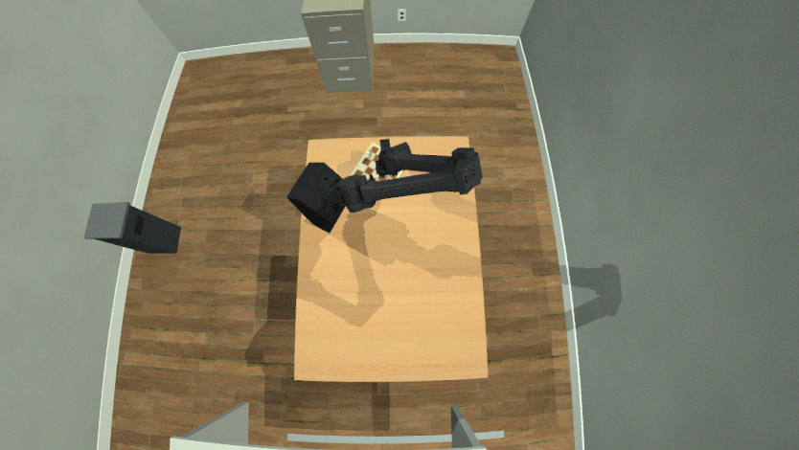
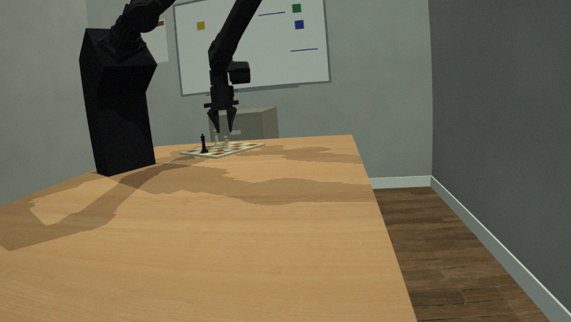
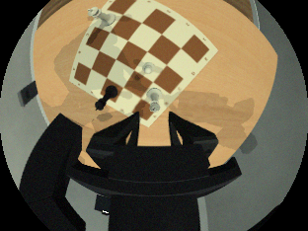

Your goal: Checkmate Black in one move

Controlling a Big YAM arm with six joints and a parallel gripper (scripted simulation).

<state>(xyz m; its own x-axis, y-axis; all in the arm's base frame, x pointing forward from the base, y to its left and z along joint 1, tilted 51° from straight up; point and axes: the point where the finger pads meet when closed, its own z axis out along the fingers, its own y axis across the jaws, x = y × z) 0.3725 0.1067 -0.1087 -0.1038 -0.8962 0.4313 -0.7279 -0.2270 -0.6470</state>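
Now: hand 5 cm to the right of the short white piece and 6 cm above it. From my hand the other things lie so: black king (8 cm behind, 2 cm to the left, 4 cm below); then tall white piece (5 cm behind, 16 cm to the left, 4 cm below); then chessboard (3 cm behind, 8 cm to the left, 7 cm below).
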